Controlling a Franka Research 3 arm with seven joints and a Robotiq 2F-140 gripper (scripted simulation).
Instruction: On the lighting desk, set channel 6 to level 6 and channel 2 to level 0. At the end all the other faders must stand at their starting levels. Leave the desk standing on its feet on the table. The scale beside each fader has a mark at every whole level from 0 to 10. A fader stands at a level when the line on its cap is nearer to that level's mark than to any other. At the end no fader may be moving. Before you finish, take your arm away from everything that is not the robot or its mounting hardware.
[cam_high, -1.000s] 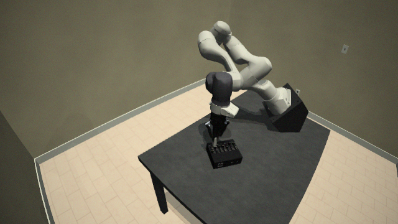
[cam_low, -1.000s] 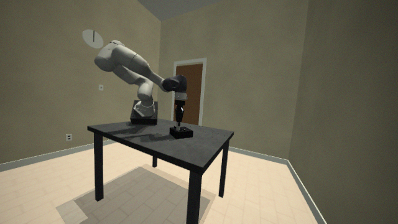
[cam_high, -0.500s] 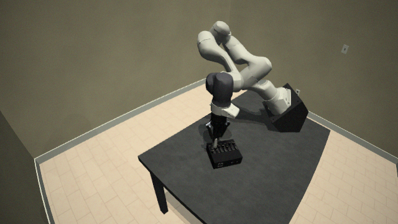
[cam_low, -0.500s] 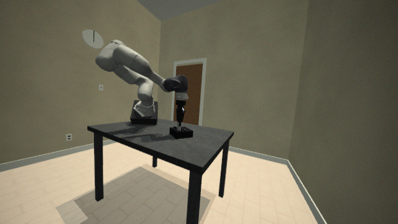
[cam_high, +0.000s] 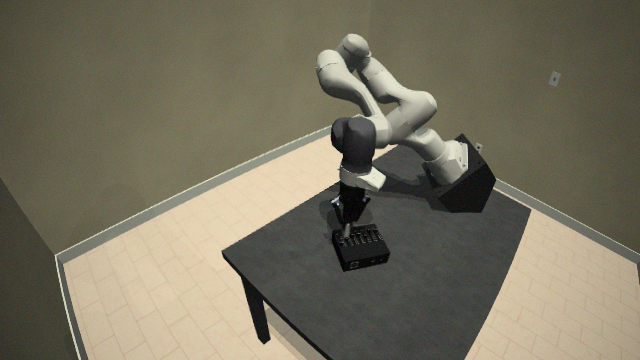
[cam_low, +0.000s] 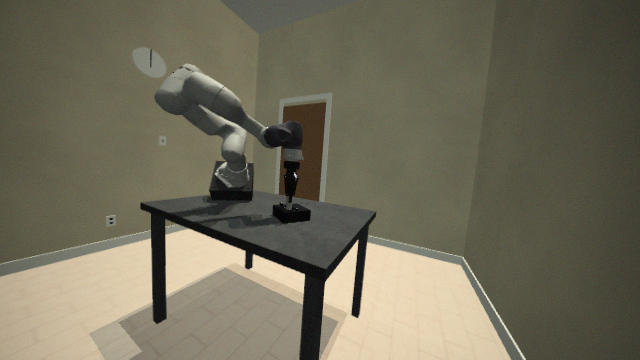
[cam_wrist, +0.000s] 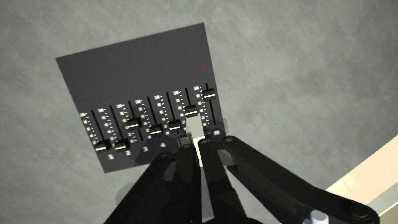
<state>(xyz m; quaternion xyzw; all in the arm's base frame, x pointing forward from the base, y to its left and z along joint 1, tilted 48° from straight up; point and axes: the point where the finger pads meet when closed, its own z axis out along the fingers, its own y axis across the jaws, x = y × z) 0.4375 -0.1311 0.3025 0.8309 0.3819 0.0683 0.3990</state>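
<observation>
My hand is 1 cm short of the channel 6 cap, 1 cm to the right of it and 3 cm above it. Also, from my hand: channel 1 cap 7 cm behind, 9 cm to the left, 3 cm below; then channel 2 cap 6 cm behind, 7 cm to the left, 3 cm below.
</observation>
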